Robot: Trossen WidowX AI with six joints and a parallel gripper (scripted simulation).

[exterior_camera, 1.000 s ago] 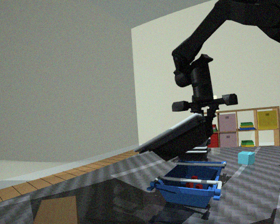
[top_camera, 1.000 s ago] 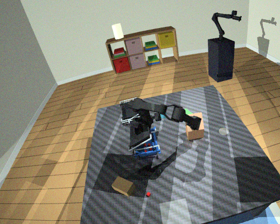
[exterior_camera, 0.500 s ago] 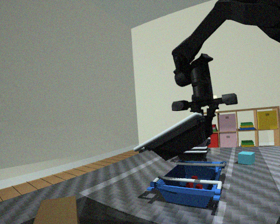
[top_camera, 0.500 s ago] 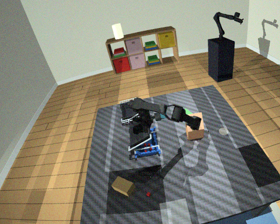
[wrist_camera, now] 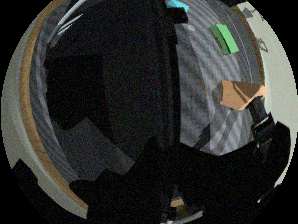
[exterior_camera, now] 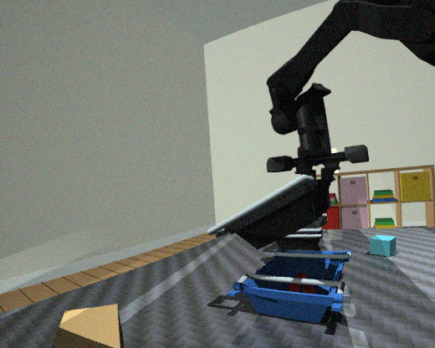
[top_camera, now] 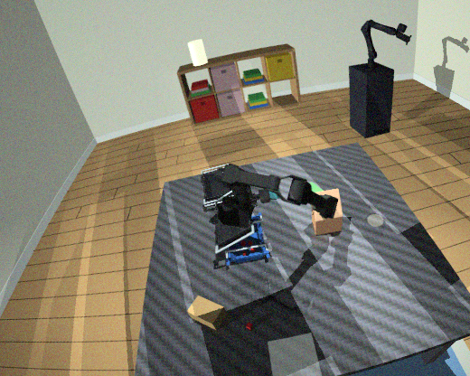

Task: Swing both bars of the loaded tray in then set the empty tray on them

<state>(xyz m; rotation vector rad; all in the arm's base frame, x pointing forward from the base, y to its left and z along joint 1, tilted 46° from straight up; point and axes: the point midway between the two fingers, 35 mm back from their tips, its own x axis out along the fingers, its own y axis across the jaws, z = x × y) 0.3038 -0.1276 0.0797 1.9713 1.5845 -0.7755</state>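
Right now my gripper tip is 6 cm short of the dark tray and 1 cm to the left of it. Also, from my gripper tip: cyan cube 29 cm to the right, 16 cm below, 16 cm behind; flat tan block 31 cm to the left, 26 cm ahead, 15 cm below; green block 36 cm behind, 19 cm to the right, 16 cm below.
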